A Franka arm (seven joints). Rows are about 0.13 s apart.
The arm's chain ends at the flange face. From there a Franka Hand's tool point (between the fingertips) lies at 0.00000 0.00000 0.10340 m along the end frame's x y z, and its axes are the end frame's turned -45 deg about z.
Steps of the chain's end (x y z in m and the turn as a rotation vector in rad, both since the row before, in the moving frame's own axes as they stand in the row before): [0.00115 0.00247 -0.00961 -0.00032 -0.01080 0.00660]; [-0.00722 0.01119 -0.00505 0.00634 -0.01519 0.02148]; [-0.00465 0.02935 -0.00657 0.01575 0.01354 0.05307]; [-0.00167 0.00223 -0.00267 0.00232 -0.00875 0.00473]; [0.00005 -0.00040 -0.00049 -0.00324 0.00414 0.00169]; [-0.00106 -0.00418 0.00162 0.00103 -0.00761 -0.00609]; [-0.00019 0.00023 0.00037 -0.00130 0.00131 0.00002]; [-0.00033 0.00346 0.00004 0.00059 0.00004 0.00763]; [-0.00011 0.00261 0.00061 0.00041 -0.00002 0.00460]
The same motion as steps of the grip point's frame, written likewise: [-0.00174 0.00179 -0.00962 0.00741 -0.00786 0.00660]; [-0.01365 0.00123 -0.00506 0.01522 -0.00626 0.02148]; [-0.02190 0.01736 -0.00659 0.00156 0.02071 0.05307]; [-0.00323 -0.00041 -0.00267 0.00783 -0.00455 0.00473]; [0.00038 0.00029 -0.00049 -0.00522 0.00064 0.00169]; [0.00172 -0.00434 0.00162 0.00611 -0.00465 -0.00609]; [-0.00030 0.00022 0.00037 -0.00185 0.00001 0.00002]; [-0.00263 0.00217 0.00004 0.00039 0.00045 0.00763]; [-0.00189 0.00174 0.00061 0.00030 0.00028 0.00460]
